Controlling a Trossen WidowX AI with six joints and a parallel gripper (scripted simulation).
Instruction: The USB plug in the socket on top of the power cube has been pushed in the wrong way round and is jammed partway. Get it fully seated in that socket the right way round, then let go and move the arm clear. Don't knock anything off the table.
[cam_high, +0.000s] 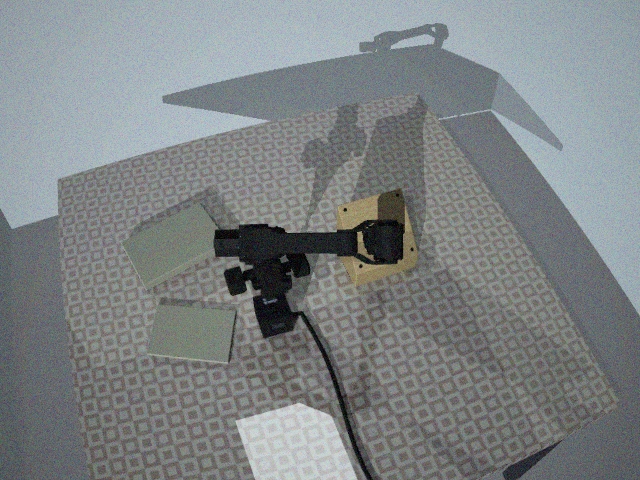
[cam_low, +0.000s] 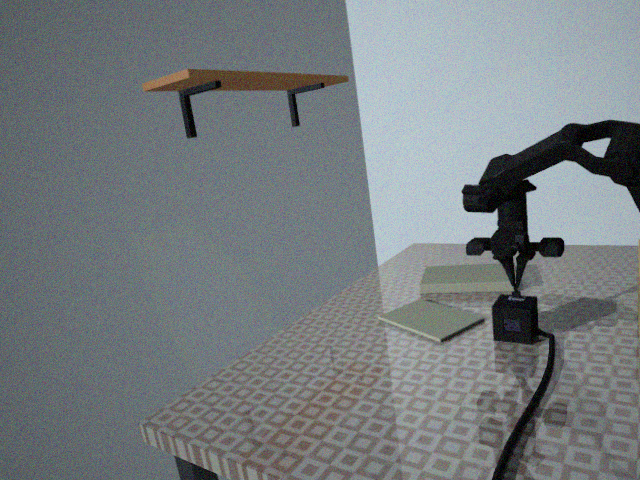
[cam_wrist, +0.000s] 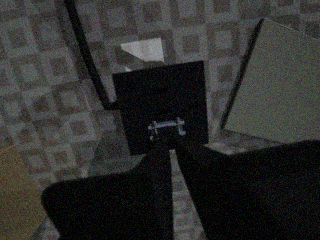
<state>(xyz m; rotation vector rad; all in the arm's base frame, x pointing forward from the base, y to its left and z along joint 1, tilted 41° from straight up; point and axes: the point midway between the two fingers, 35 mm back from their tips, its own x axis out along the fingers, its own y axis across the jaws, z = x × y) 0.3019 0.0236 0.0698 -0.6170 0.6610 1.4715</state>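
Right now my gripper tip is 20 mm above the USB plug. From my gripper tip the other things lie so: USB socket (40 mm below); then pale sheet (210 mm ahead, 20 mm to the right, 100 mm below).
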